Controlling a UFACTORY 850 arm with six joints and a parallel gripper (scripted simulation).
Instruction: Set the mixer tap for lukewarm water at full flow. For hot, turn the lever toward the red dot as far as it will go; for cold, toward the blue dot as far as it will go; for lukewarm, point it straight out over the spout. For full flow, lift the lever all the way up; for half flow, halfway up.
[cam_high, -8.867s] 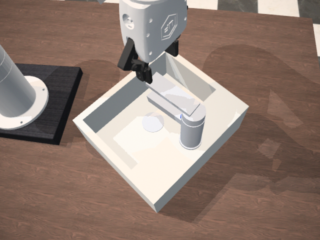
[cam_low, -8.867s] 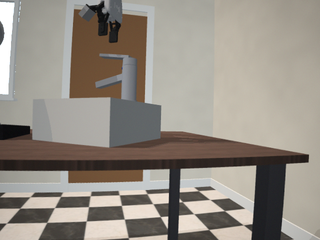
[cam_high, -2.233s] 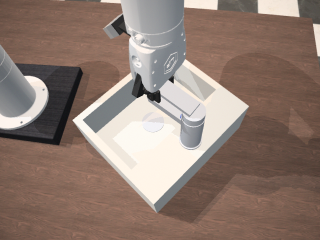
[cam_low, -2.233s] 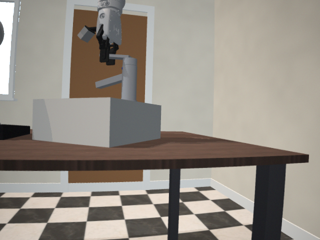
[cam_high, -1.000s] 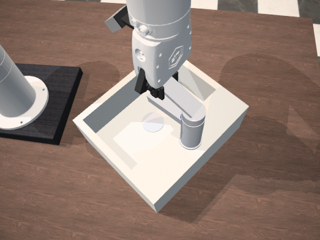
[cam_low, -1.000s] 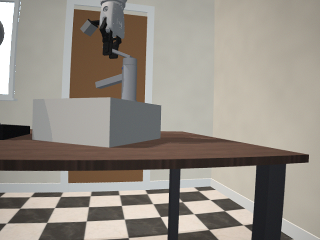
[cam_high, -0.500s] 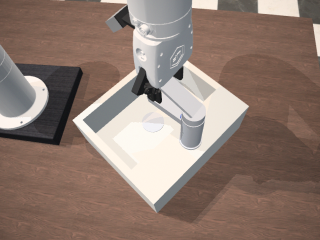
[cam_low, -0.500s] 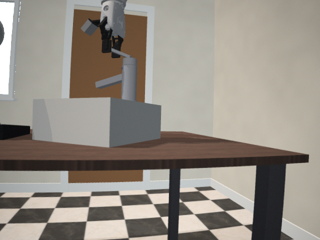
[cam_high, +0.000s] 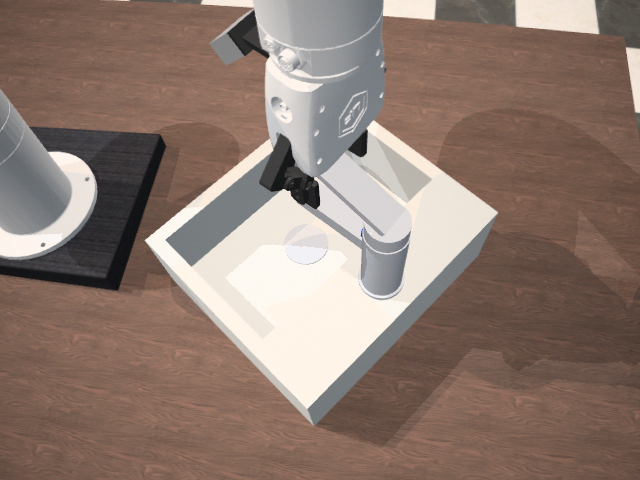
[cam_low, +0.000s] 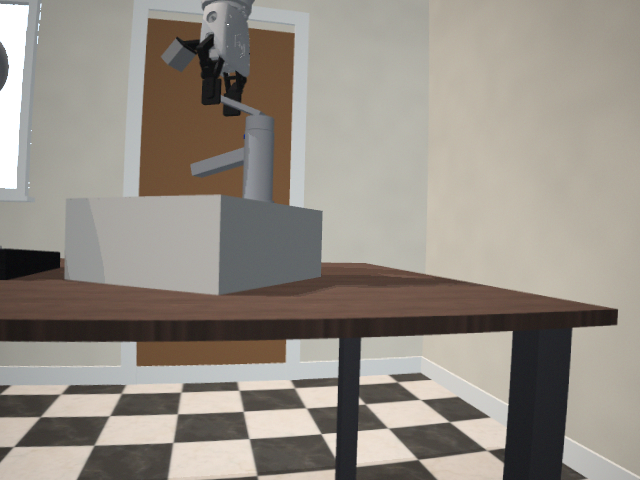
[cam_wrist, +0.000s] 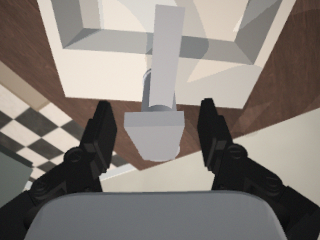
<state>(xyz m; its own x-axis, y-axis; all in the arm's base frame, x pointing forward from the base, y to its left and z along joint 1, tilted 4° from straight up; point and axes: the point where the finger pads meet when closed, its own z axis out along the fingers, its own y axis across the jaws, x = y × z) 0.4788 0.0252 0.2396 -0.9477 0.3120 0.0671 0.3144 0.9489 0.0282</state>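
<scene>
Now: the flat lever 30 mm ahead of my hand, 10 mm to the right of it and 10 mm below it. Also, from my hand: grey mixer tap (50 mm ahead, 20 mm to the right, 60 mm below); white basin (40 mm behind, 30 mm to the left, 260 mm below).
</scene>
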